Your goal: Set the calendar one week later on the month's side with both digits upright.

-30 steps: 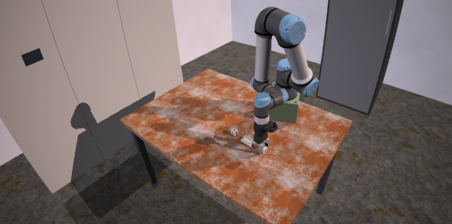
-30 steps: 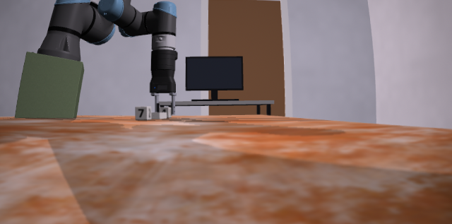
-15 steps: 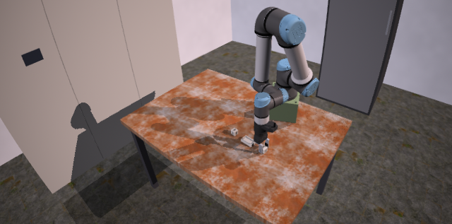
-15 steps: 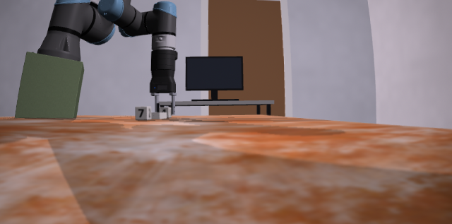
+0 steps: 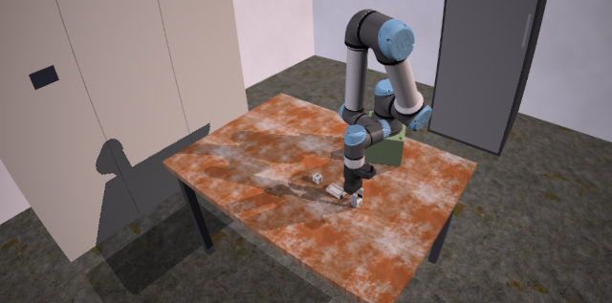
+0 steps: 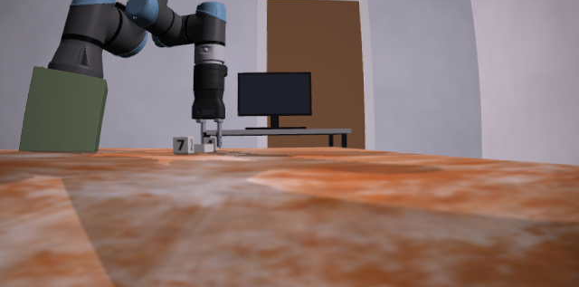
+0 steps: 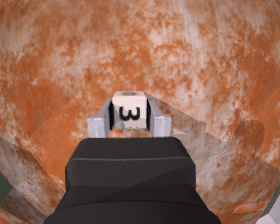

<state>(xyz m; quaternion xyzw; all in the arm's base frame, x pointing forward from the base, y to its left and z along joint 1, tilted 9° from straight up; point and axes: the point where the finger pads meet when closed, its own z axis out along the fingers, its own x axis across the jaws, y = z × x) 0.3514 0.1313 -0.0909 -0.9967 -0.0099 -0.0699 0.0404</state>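
My gripper is now 1 cm short of the white tray, 11 cm to the left of it and 2 cm above it.
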